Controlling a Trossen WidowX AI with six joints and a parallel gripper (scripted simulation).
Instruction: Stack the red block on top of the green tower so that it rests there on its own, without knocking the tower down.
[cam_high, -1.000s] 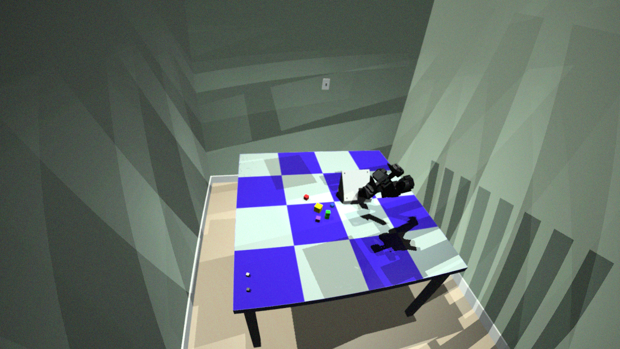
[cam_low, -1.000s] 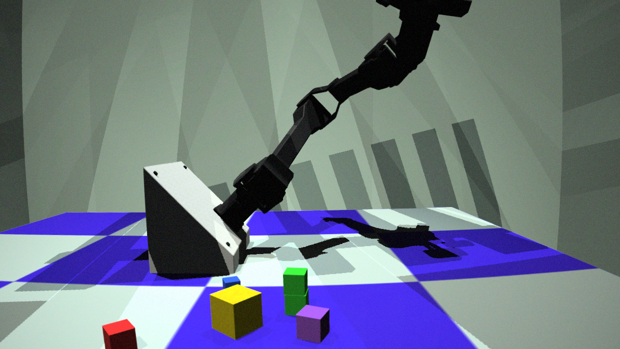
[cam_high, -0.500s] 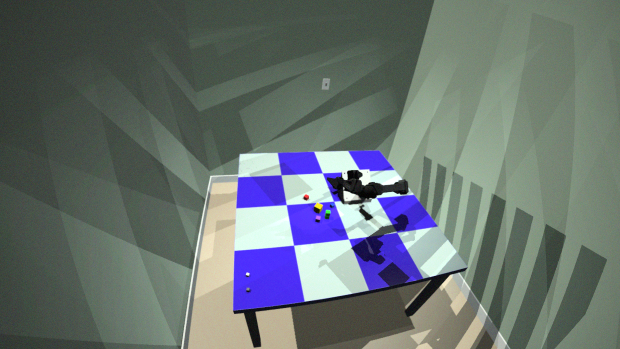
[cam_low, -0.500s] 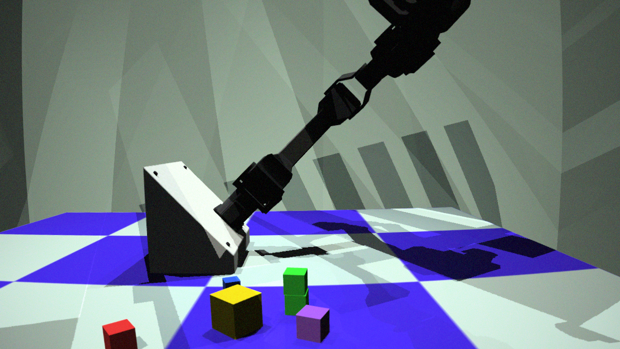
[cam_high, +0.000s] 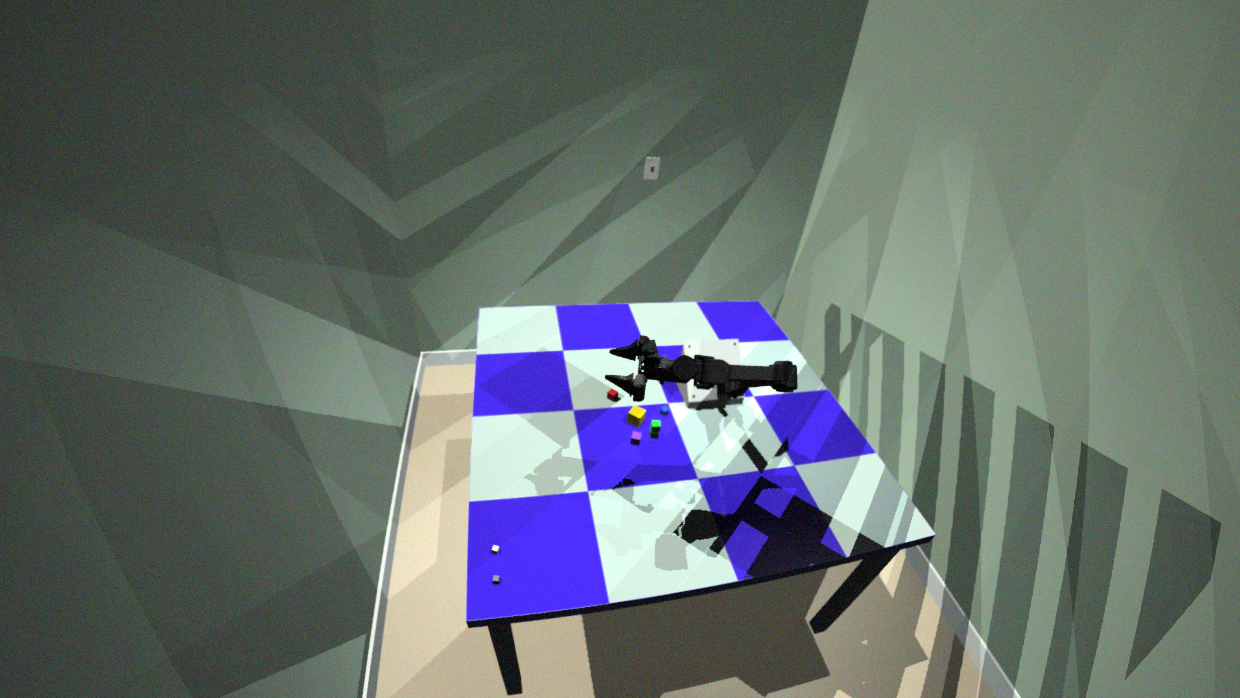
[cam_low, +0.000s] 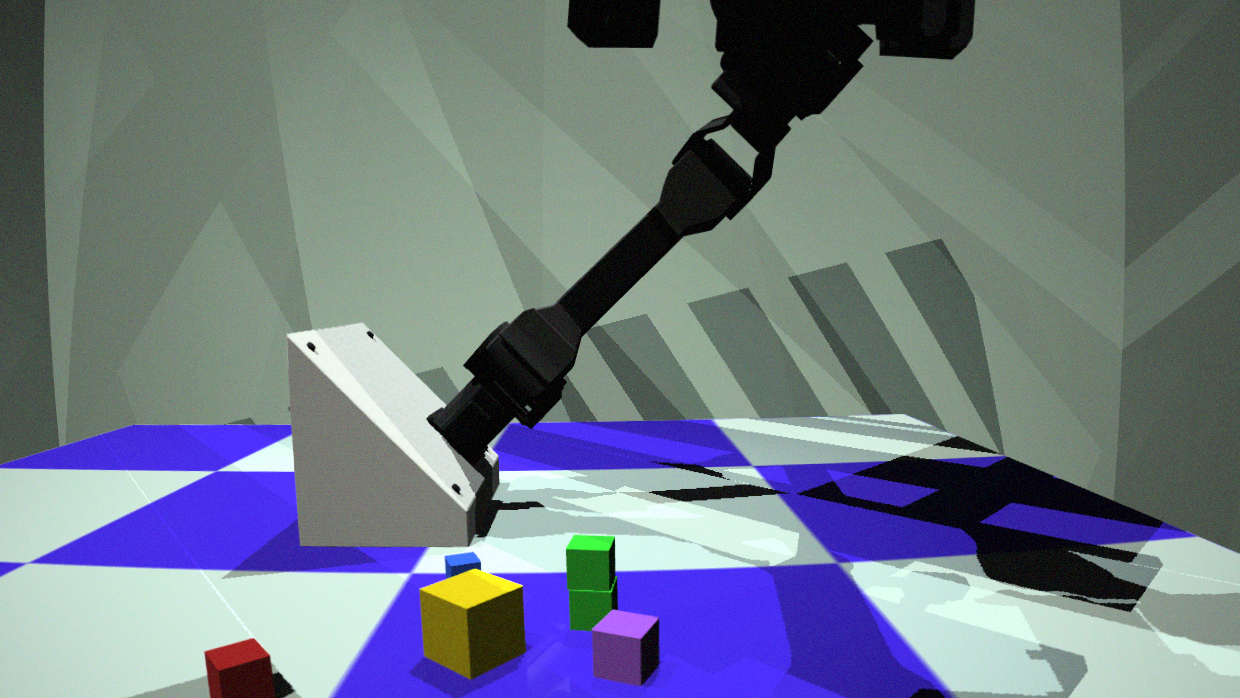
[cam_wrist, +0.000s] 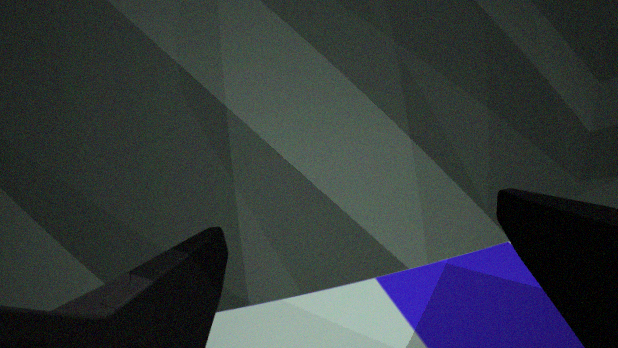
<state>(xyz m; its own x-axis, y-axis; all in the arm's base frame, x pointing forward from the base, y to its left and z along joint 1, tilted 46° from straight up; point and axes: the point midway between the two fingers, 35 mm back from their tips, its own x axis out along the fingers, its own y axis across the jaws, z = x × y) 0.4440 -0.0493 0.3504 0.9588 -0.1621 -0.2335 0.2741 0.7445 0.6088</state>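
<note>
Now: gripper tip 9 cm past the red block, 25 cm to the left of it and 34 cm above it. The rest, counted from my gripper tip: yellow cube: 14 cm behind, 13 cm to the right, 33 cm below; purple cube: 12 cm behind, 5 cm to the right, 34 cm below; small blue cube: 25 cm behind, 16 cm to the right, 34 cm below.
</note>
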